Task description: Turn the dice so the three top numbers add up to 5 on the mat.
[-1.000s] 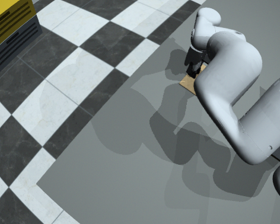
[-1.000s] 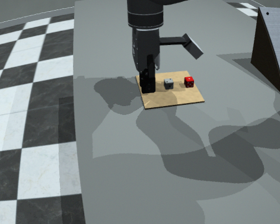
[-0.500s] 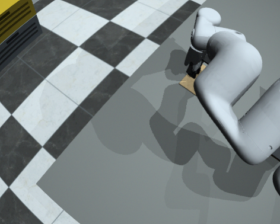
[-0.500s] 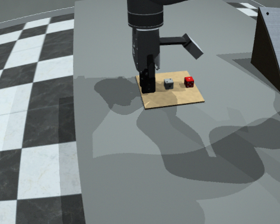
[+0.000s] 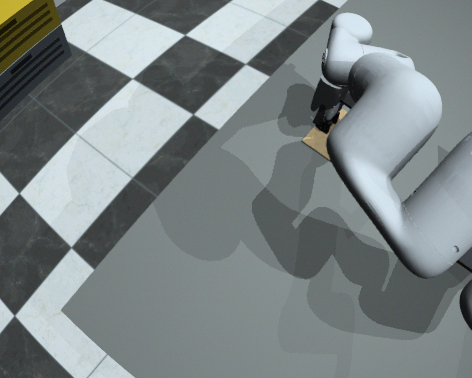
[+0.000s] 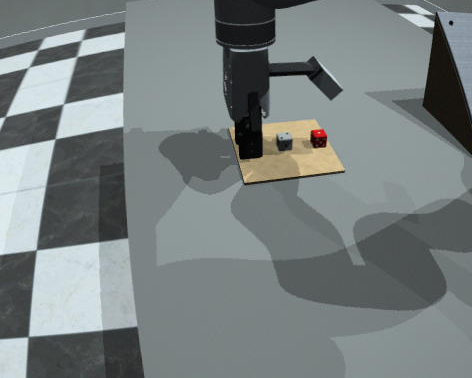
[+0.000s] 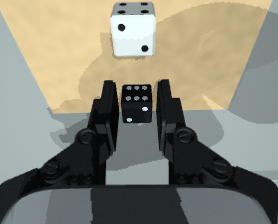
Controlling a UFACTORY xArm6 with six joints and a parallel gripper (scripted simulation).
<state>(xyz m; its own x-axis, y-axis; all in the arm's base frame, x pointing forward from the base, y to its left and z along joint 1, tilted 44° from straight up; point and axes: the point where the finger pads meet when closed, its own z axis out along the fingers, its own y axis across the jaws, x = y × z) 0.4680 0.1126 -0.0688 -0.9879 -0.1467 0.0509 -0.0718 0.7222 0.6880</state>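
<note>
Right now the black die is 10 mm below my hand. Round my hand: red die: 100 mm behind, 10 mm to the right, 10 mm below; then white die: 50 mm behind, 10 mm below; then tan mat: 50 mm behind, 20 mm below.
</note>
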